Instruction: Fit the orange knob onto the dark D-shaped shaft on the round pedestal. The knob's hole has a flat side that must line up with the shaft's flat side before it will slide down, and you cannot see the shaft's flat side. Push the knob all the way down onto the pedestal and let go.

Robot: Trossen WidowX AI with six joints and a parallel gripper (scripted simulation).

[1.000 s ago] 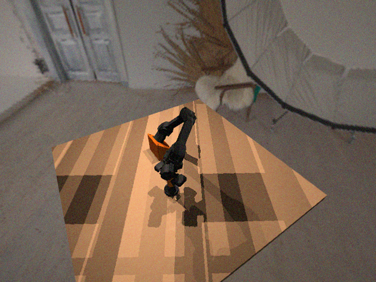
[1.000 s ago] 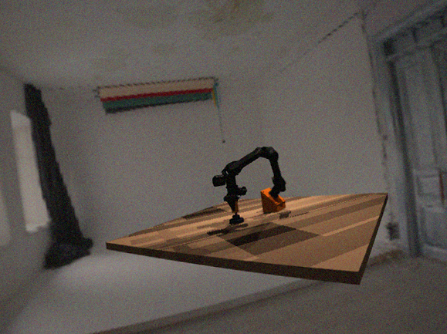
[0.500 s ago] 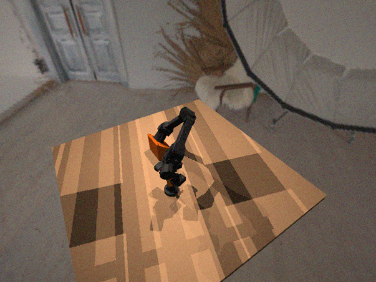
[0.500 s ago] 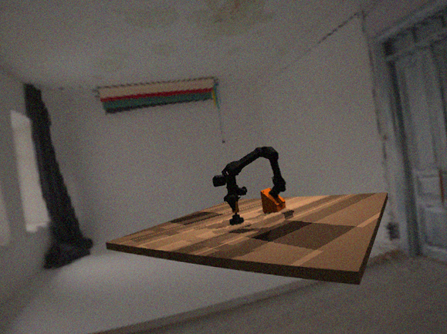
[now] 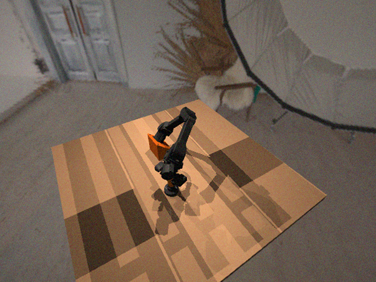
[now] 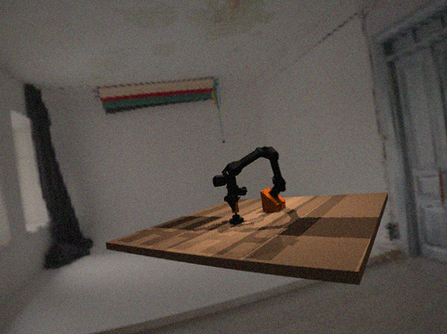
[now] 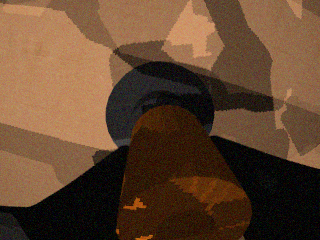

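My gripper tip is now 4 cm above the pedestal. Also, from my gripper tip: orange knob: 2 cm above.
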